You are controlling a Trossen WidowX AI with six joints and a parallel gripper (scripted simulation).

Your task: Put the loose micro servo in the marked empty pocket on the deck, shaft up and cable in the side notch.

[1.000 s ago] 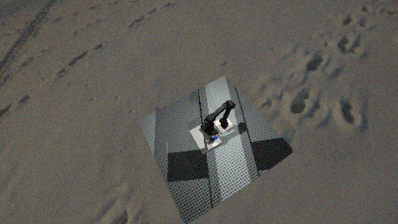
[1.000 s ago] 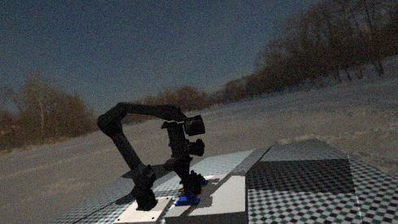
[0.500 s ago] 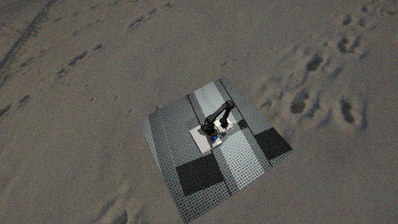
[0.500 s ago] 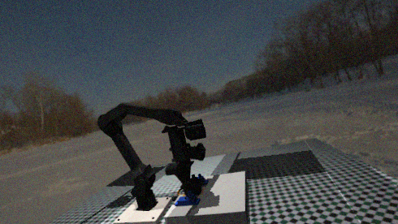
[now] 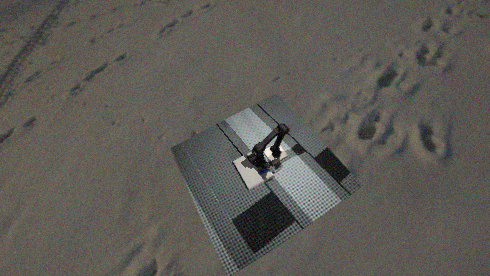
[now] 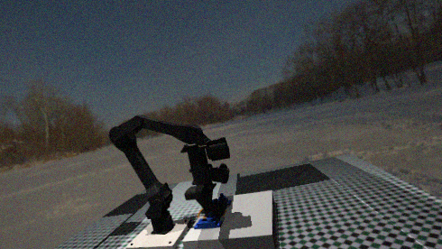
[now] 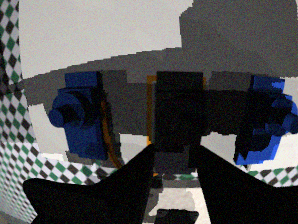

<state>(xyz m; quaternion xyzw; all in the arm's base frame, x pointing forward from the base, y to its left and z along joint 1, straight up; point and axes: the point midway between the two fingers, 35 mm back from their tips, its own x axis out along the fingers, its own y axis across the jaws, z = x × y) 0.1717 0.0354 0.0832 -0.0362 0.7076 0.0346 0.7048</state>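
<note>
My gripper tip is now 120 mm short of the white deck, 10 mm to the right of it and 40 mm above it.
</note>
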